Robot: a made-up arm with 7 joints.
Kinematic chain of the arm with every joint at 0, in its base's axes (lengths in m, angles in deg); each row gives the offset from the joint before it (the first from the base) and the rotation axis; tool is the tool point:
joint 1: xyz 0 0 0.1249 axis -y
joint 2: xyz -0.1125 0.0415 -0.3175 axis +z
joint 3: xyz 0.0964 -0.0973 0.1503 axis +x
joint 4: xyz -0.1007 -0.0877 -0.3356 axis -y
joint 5: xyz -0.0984 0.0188 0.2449 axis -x
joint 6: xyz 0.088 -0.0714 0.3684 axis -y
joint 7: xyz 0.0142 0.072 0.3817 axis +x
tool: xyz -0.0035 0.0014 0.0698
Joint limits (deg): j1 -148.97..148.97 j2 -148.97..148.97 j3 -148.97..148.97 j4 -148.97..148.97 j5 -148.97..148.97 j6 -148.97..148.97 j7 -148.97..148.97
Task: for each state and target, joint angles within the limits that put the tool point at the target. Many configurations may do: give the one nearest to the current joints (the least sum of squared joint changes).
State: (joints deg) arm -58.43 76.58 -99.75 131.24 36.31 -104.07 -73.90
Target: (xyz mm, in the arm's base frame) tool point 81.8 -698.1 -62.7
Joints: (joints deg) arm -50.89 69.98 -117.48 140.28 25.03 -102.78 -73.36
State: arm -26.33 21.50 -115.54 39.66 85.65 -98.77 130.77
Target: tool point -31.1 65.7 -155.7
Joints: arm -14.43 29.00 -107.08 19.21 77.75 -121.61 124.69
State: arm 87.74 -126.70 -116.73 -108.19 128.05 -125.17 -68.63
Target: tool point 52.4 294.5 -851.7
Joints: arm 80.29 -108.23 -102.27 -101.78 104.05 -97.01 -58.01
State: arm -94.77 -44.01 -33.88 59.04 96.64 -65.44 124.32
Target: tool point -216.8 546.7 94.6
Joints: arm -85.31 -52.45 -15.14 65.46 74.72 -45.44 117.43
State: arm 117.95 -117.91 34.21 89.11 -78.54 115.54 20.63
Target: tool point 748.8 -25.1 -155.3
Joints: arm 60.79 -132.13 35.25 110.10 -82.53 141.03 27.54
